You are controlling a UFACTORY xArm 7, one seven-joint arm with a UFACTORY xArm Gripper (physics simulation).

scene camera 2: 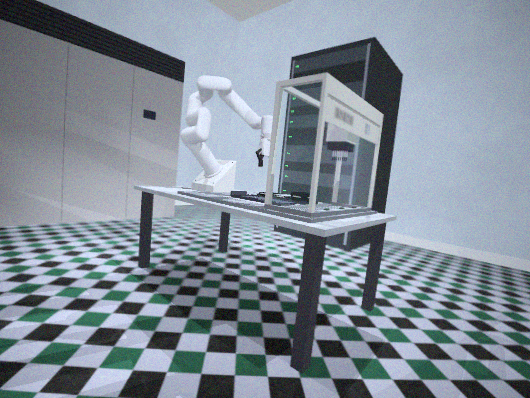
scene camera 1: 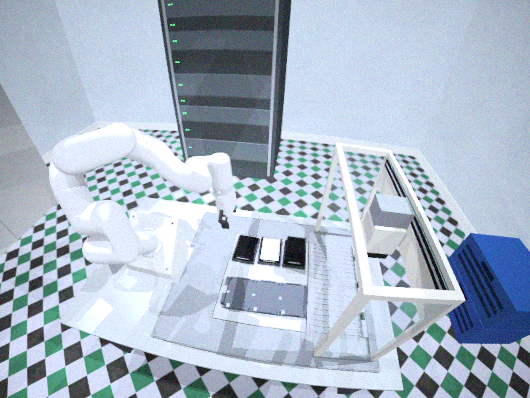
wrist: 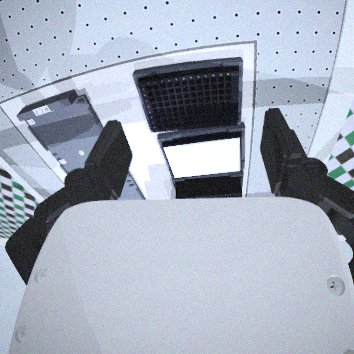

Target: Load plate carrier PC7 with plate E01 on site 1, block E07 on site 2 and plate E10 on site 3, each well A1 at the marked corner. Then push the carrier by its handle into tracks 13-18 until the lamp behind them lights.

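Where they show: gripper, fingertip midpoint: [scene camera 2: 265, 167] [scene camera 1: 229, 219] [wrist: 192, 131]; arm's base, link origin: [scene camera 2: 214, 171] [scene camera 1: 149, 240].
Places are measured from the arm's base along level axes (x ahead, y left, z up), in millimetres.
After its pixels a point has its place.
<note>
My gripper [scene camera 1: 224, 225] {z 53, x 321, y 108 mm} [scene camera 2: 260, 162] {z 53, x 321, y 108 mm} [wrist: 192, 131] {z 53, x 321, y 108 mm} is open and empty, above the deck and behind and to the left of the plates in the first scene view. Three plates stand in a row: a black one with a grid of wells [scene camera 1: 246, 249] {z -98, x 392, y 79 mm} [wrist: 192, 95] {z -97, x 379, y 96 mm}, a white-topped one [scene camera 1: 270, 250] {z -92, x 497, y 80 mm} [wrist: 202, 157] {z -92, x 493, y 88 mm} and another black one [scene camera 1: 295, 251] {z -66, x 603, y 64 mm} [wrist: 209, 187] {z -82, x 564, y 89 mm}, partly hidden in the wrist view. Their names are not readable. The flat grey carrier [scene camera 1: 265, 296] {z -108, x 490, y -131 mm} [wrist: 65, 125] {z -108, x 381, y -119 mm} lies beside the row, its sites empty. The deck tracks [scene camera 1: 332, 290] {z -117, x 759, y -85 mm} are at the right.
A pale open frame [scene camera 1: 357, 215] {z 361, x 695, y -139 mm} [scene camera 2: 320, 145] {z 125, x 876, y -349 mm} stands over the tracks, with a grey and white pipetting head [scene camera 1: 392, 212] {z 339, x 812, y -96 mm} [scene camera 2: 341, 145] inside. A blue box [scene camera 1: 492, 290] is at the far right. A dark rack cabinet [scene camera 1: 275, 90] [scene camera 2: 387, 125] stands behind the table.
</note>
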